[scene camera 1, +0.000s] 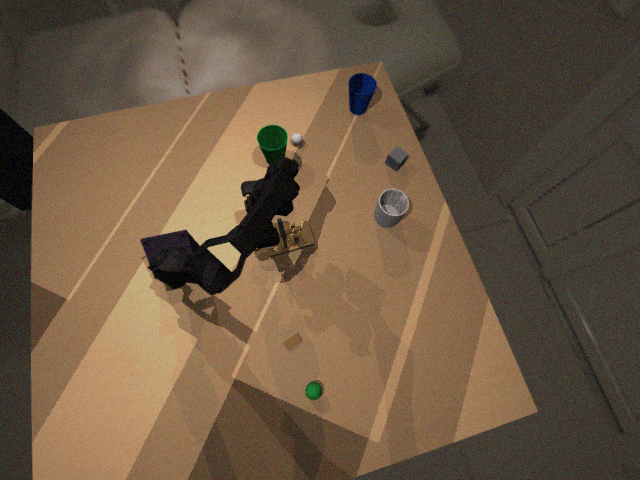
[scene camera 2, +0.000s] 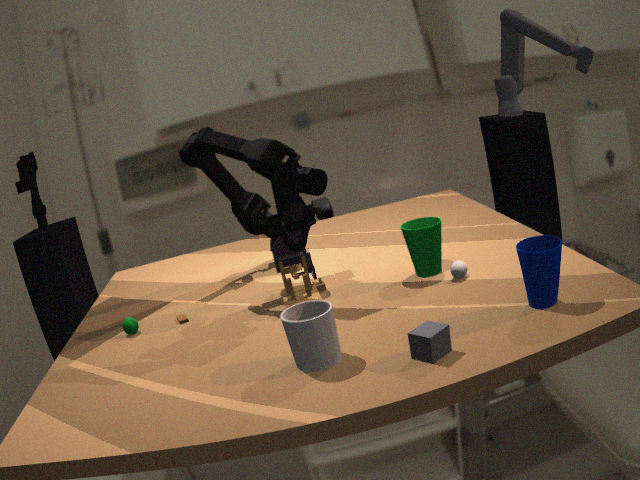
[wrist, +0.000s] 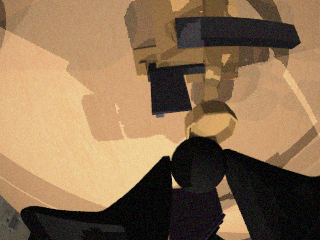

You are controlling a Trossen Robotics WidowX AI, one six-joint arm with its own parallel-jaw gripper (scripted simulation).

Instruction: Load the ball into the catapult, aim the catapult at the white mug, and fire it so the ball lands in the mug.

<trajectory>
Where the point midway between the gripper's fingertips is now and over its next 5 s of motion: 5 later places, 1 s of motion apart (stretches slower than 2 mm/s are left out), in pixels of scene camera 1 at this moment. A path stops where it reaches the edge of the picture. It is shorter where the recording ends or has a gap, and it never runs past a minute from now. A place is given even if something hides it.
My gripper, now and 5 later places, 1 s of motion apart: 255, 227; 252, 240; 304, 198; 381, 185; 325, 175; 269, 197
</trajectory>
